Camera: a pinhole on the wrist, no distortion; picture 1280 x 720 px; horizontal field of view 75.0 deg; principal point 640.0 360.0 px. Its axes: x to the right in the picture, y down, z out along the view. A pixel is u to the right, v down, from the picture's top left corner.
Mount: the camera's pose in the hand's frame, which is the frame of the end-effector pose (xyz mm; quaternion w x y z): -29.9 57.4 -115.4 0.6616 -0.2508 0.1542 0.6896
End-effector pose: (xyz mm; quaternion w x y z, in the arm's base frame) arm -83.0 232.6 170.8 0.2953 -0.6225 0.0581 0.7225
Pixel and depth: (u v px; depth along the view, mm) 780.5 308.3 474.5
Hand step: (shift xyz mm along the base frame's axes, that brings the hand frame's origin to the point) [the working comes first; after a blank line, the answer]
In the camera's frame: 79.9 -29.4 474.5

-393.1 -232.5 5.9
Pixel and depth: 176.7 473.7 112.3
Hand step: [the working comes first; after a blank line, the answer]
In the camera's frame: -62.4 15.3 112.3

-38.1 -70.6 40.7
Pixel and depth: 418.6 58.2 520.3
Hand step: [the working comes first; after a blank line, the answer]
In the camera's frame: -138.1 -188.3 520.3

-481.3 19.3 -54.9
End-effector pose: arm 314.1 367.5 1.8 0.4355 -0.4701 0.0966 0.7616
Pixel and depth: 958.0 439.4 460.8
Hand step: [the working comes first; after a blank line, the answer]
In the camera's frame: 175.7 43.9 460.8

-419.3 -260.1 80.6
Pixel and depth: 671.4 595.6 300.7
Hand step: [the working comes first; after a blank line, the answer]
In the camera's frame: 11.3 84.9 300.7

-214.8 -159.5 129.6
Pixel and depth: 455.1 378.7 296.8
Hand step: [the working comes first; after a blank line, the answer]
In the camera's frame: -65.8 6.7 296.8

-213.8 -51.5 109.2
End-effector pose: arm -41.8 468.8 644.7 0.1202 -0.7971 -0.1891 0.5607
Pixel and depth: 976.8 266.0 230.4
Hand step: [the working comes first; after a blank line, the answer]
In the camera's frame: 93.0 -26.0 230.4

7.4 -252.8 -84.0
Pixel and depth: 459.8 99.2 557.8
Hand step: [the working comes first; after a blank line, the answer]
In the camera's frame: -120.5 -174.4 557.8

-341.8 -227.6 -312.6
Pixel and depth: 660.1 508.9 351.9
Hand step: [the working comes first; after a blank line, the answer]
In the camera's frame: 8.5 62.8 351.9

-154.1 -291.3 -36.9
